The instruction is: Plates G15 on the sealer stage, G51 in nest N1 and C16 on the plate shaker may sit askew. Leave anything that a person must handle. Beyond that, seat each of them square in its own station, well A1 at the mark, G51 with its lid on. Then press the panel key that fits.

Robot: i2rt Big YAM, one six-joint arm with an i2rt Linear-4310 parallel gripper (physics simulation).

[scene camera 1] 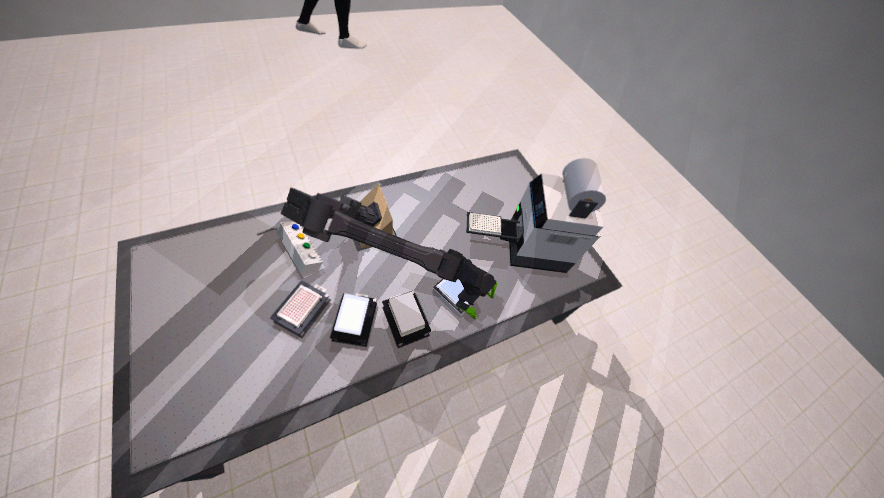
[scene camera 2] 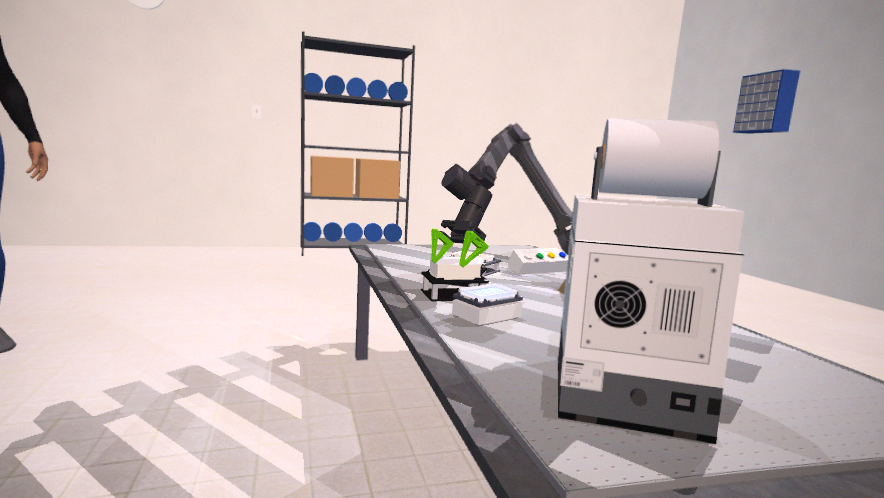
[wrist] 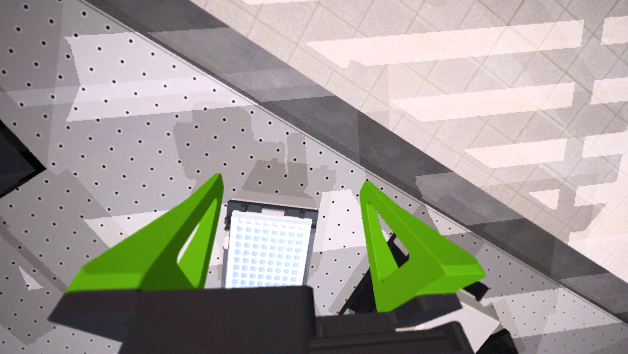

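My gripper (scene camera 1: 483,303) (scene camera 2: 449,264) (wrist: 296,183) is open and empty, its green fingers above the table's front side. In the wrist view a clear-bluish plate (scene camera 1: 449,290) (scene camera 2: 488,292) (wrist: 270,250) lies below the fingers on a low white base, its near end hidden by the gripper body. A beige-topped plate (scene camera 1: 407,314) (scene camera 2: 451,269) sits on a black stand beside it. A bright white plate (scene camera 1: 353,314) and a red-welled plate (scene camera 1: 299,306) sit on stations farther left. A pale plate (scene camera 1: 484,223) lies on the sealer's stage. A panel (scene camera 1: 293,244) (scene camera 2: 525,264) has coloured keys. Plate names and A1 marks are unreadable.
The sealer (scene camera 1: 550,247) (scene camera 2: 649,228) stands tall at the table's right end, with a large roll (scene camera 1: 582,179) (scene camera 2: 661,157). A tan upright piece (scene camera 1: 384,213) stands behind the arm. A person (scene camera 1: 342,18) (scene camera 2: 18,111) stands away from the table. A shelf rack (scene camera 2: 303,139) stands by the wall.
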